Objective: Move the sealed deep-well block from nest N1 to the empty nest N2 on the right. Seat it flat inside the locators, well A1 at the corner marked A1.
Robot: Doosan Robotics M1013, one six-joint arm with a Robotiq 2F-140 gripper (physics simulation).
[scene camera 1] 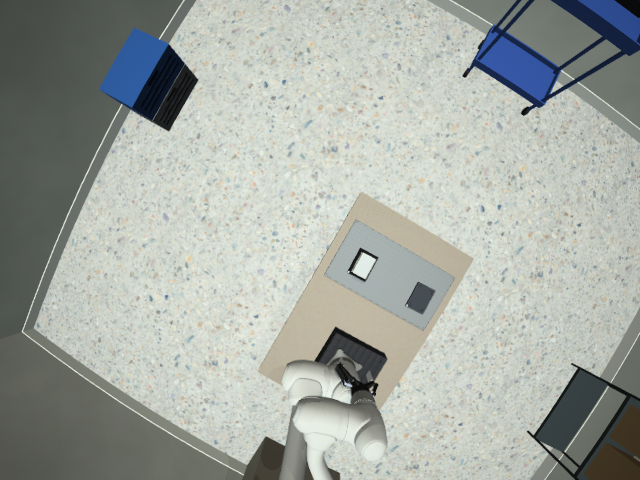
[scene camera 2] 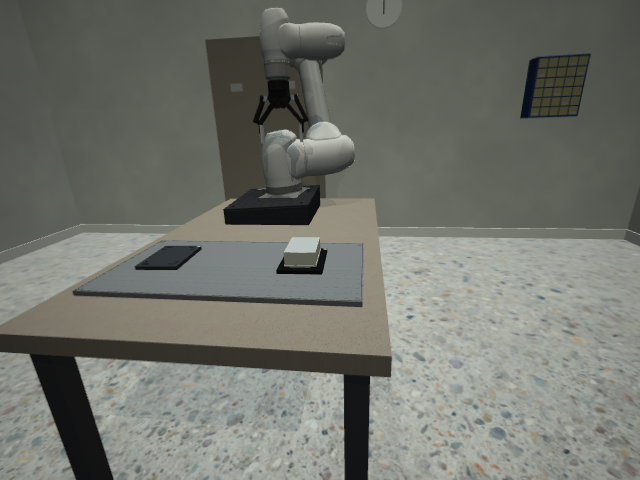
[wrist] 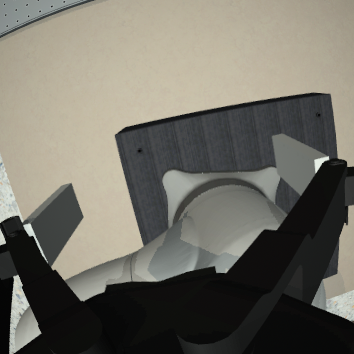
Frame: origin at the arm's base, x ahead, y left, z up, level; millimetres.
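Seen in the pictures: gripper, fingertip midpoint: (scene camera 1: 354,366) (scene camera 2: 282,142) (wrist: 172,178); arm's base, link origin: (scene camera 2: 285,195) (wrist: 221,221).
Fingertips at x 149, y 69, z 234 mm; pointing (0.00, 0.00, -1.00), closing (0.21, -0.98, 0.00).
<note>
Offsets run from my fingertips to a thing's top centre. Level surfaces: height alone.
The white sealed block {385 mm ahead, 215 mm left, 253 mm down} (scene camera 1: 363,266) (scene camera 2: 302,253) sits in the black nest N1 {385 mm ahead, 215 mm left, 292 mm down} (scene camera 1: 354,258) (scene camera 2: 300,270) and looks level. The empty dark nest N2 {457 mm ahead, 181 mm right, 292 mm down} (scene camera 1: 420,298) (scene camera 2: 168,257) lies flat on the same grey plate {306 mm down} (scene camera 1: 390,279) (scene camera 2: 232,273), to the right in scene camera 1 and to the left in scene camera 2. The A1 marks are too small to tell. My gripper (scene camera 1: 356,376) (scene camera 2: 281,133) (wrist: 172,178) is open and empty, pointing down high above the arm's base, well away from both nests. Neither block nor nest shows in the wrist view.
The arm stands on a black ribbed base block (scene camera 1: 356,345) (scene camera 2: 266,215) (wrist: 210,130) at the far end of the table {319 mm down} (scene camera 1: 310,315) (scene camera 2: 206,325) (wrist: 175,60) in scene camera 2. A blue cart (scene camera 1: 516,69), a blue cabinet (scene camera 1: 133,67) and a shelf stand on the floor away from the table.
</note>
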